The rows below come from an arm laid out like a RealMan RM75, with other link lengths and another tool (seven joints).
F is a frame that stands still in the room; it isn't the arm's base.
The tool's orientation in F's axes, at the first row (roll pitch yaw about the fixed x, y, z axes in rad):
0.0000 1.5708 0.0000
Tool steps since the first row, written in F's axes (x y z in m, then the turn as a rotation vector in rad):
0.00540 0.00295 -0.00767 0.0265 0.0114 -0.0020
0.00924 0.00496 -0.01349 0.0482 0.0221 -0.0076
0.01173 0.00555 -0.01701 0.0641 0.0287 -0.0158
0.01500 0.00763 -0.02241 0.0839 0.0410 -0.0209
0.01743 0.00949 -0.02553 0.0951 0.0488 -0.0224
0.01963 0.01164 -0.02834 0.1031 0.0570 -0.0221
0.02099 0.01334 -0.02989 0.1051 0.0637 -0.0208
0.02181 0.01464 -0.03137 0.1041 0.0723 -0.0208
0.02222 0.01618 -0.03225 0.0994 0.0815 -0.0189
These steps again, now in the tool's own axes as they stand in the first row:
0.00767 0.00295 0.00540 0.0020 0.0114 0.0265
0.01349 0.00496 0.00924 0.0076 0.0221 0.0482
0.01701 0.00555 0.01173 0.0158 0.0287 0.0641
0.02241 0.00763 0.01500 0.0209 0.0410 0.0839
0.02553 0.00949 0.01743 0.0224 0.0488 0.0951
0.02834 0.01164 0.01963 0.0221 0.0570 0.1031
0.02989 0.01334 0.02099 0.0208 0.0637 0.1051
0.03137 0.01464 0.02181 0.0208 0.0723 0.1041
0.03225 0.01618 0.02222 0.0189 0.0815 0.0994

